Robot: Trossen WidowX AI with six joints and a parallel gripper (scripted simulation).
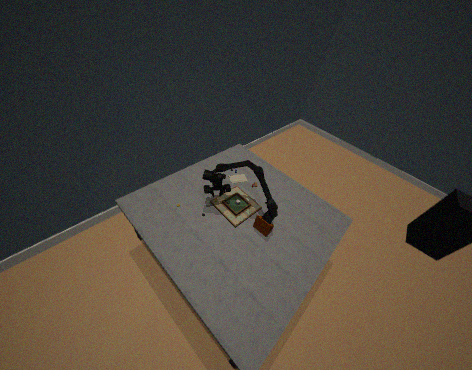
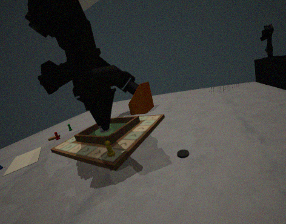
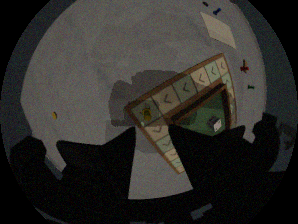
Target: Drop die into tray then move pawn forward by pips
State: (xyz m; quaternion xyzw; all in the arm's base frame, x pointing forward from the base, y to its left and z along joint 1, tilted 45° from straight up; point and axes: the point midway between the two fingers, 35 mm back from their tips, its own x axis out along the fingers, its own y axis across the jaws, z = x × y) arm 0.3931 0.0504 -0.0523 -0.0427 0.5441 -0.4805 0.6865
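My gripper tip is now 50 mm above the yellow pawn. The rest, counted from my gripper tip: pale card: 60 mm ahead, 340 mm to the right, 70 mm below; then green tray floor: 120 mm behind, 100 mm to the right, 70 mm below; then die: 120 mm behind, 110 mm to the right, 50 mm below.
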